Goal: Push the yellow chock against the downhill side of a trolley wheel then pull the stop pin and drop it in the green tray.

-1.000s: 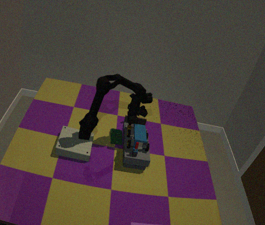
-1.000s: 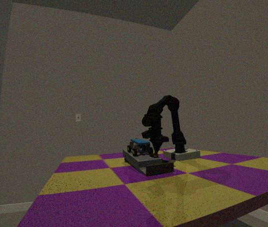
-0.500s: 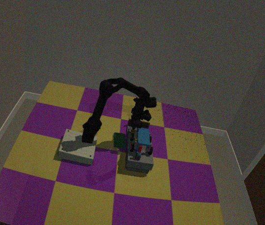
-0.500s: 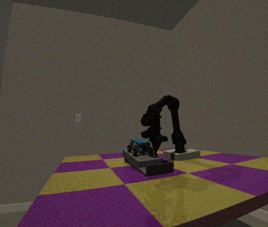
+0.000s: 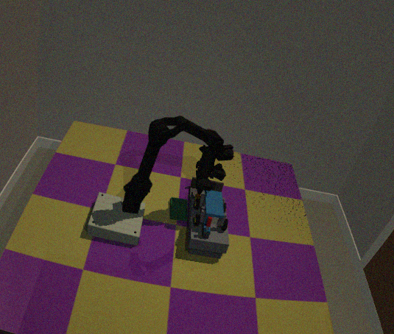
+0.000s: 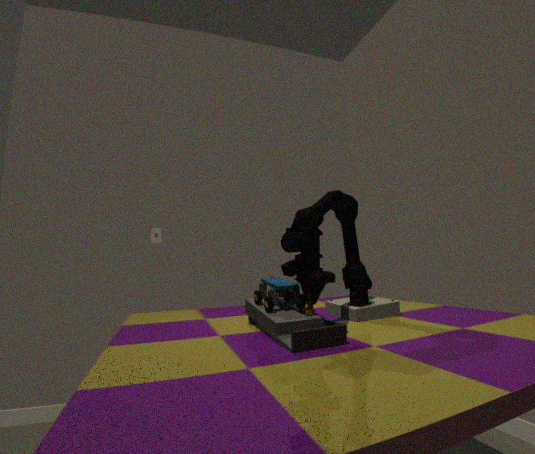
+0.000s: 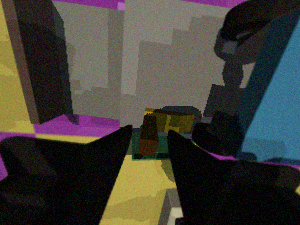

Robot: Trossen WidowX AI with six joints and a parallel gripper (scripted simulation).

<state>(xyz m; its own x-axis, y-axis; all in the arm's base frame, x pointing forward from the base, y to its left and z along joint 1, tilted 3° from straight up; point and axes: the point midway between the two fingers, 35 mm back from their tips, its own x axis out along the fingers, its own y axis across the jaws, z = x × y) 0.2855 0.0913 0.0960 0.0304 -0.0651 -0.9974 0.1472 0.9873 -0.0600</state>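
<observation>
The yellow chock lies 20 mm to the right of my gripper tip and 10 mm below it. From my gripper tip the other things lie so: grey ramp: 130 mm to the right, 50 mm below, 30 mm ahead; blue-topped trolley: 140 mm to the right, 30 mm ahead, 20 mm above; red-headed stop pin: 240 mm to the right, 40 mm above.
</observation>
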